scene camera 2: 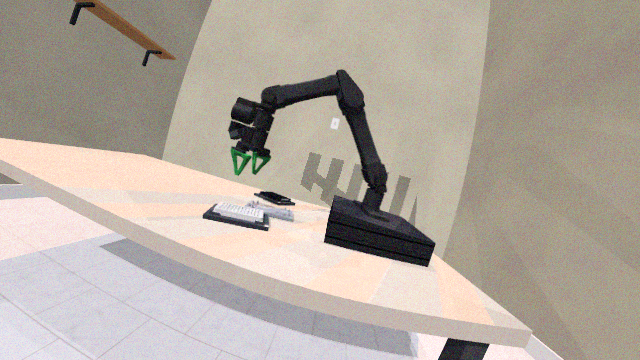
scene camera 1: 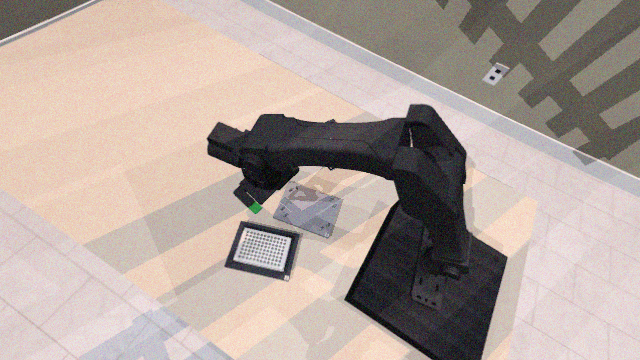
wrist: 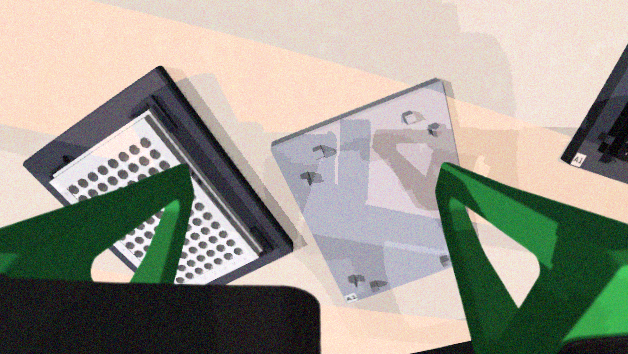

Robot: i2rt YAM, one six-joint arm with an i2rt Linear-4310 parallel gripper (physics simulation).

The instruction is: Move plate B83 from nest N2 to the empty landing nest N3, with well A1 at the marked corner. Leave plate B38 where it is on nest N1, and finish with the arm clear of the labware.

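A white plate (scene camera 1: 263, 248) (scene camera 2: 238, 212) (wrist: 130, 162) sits in a dark nest (scene camera 1: 260, 273) (scene camera 2: 235, 223) (wrist: 100, 117). The empty nest (scene camera 1: 307, 215) (scene camera 2: 280, 214) (wrist: 330, 215) is pale grey with small posts and an A1 tag at one corner. Beyond it is a black plate (scene camera 2: 275, 197) (wrist: 622, 131) in another dark nest (wrist: 595, 111), partly out of the wrist view, its A1 tag showing. No B83, B38 or N labels can be read. My gripper (scene camera 1: 255, 207) (scene camera 2: 246, 173) (wrist: 314, 177) is open and empty, high above the white plate's nest and the empty nest.
The black arm base (scene camera 1: 385, 285) (scene camera 2: 375, 230) stands on the table (scene camera 1: 150, 115) (scene camera 2: 300, 255), to the right of the nests in both scene views. The arm hides the black plate's area in scene camera 1. A wooden wall shelf (scene camera 2: 125, 27) is at the upper left of scene camera 2.
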